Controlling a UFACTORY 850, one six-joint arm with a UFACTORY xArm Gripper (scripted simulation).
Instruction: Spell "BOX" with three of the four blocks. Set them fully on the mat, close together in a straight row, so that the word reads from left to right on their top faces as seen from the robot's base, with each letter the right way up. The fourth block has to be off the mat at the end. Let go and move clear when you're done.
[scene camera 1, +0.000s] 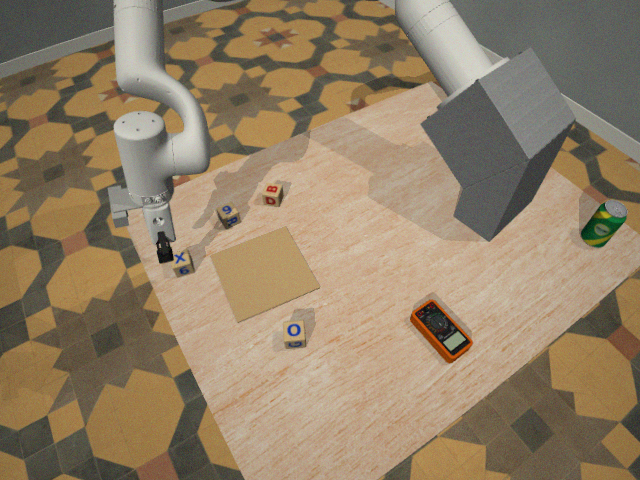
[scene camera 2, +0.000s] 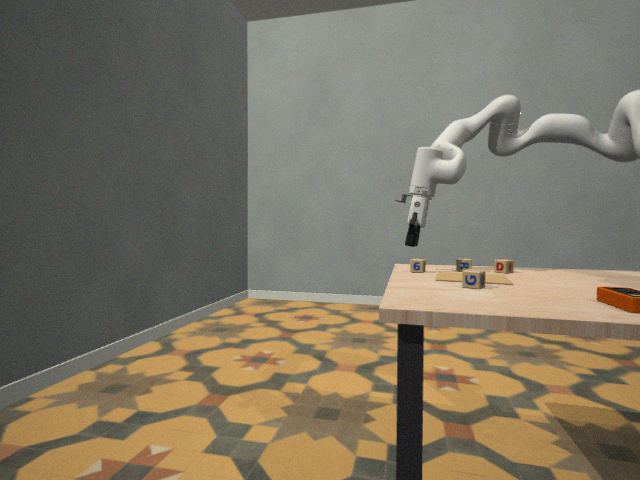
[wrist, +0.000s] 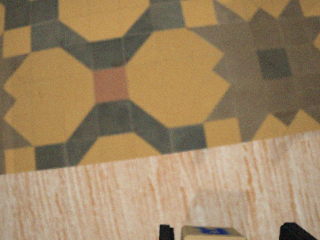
I see my gripper (scene camera 1: 163, 250) and a tan mat (scene camera 1: 260, 274).
My gripper also shows in scene camera 2 (scene camera 2: 411, 245). The wrist view does not show the tan mat: it is out of frame.
